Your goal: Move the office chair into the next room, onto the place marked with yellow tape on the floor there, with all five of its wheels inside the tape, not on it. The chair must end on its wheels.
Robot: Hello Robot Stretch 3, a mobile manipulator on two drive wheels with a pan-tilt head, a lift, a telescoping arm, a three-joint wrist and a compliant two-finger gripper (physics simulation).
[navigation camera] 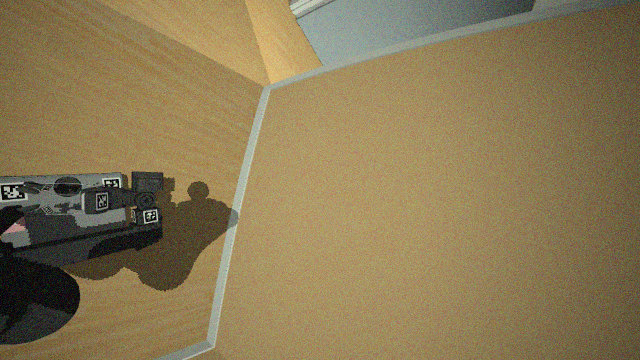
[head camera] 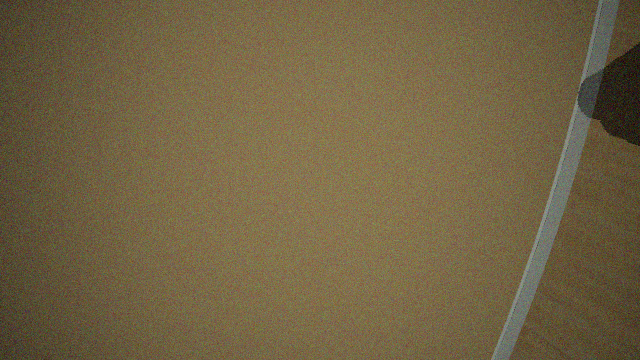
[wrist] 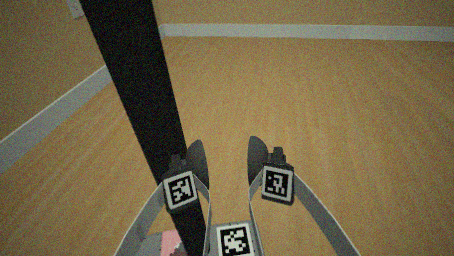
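Seen in the pictures: gripper, fingertip midpoint: (navigation camera: 18,199); robot's base, link origin: (navigation camera: 68,185).
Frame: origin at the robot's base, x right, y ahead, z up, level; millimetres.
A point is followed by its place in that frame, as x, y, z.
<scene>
My gripper (wrist: 227,155) @[-87, -6, 433] is open and empty in the wrist view, its two fingers apart over bare wooden floor. My black mast (wrist: 141,88) crosses the left of that view. In the navigation view my wrist and arm with their square markers (navigation camera: 126,201) sit at the left edge, casting a dark shadow (navigation camera: 181,240) @[438, -366, 1] on the floor.
A plain tan wall (navigation camera: 390,213) @[836, -147, 1083] with a grey baseboard (navigation camera: 235,216) @[777, -281, 67] stands close by and fills the head view (head camera: 268,178) @[882, -13, 995]. The baseboard turns a corner (navigation camera: 266,88) @[1111, 712, 48]. A grey-blue surface (navigation camera: 390,26) @[1919, 1436, 897] shows beyond that corner. Two baseboards meet in the wrist view (wrist: 162,32).
</scene>
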